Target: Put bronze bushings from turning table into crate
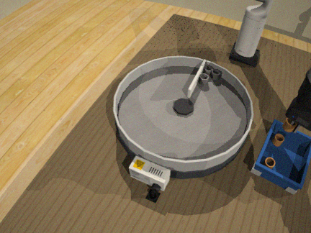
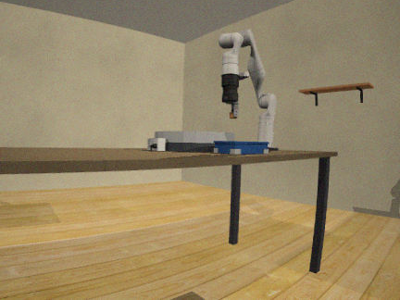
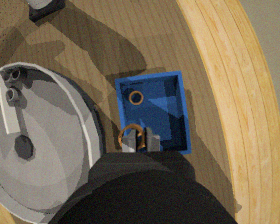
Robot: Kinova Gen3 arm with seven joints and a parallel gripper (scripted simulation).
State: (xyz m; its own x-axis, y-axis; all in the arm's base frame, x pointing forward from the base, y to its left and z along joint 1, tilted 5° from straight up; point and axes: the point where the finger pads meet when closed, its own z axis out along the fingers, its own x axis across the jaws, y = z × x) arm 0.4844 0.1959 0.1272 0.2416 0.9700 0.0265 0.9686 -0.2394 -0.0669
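The blue crate is 10 mm behind my hand, 30 mm to the left of it and 150 mm below it. The rest, counted from my hand: turning table 20 mm behind, 310 mm to the right, 120 mm below.
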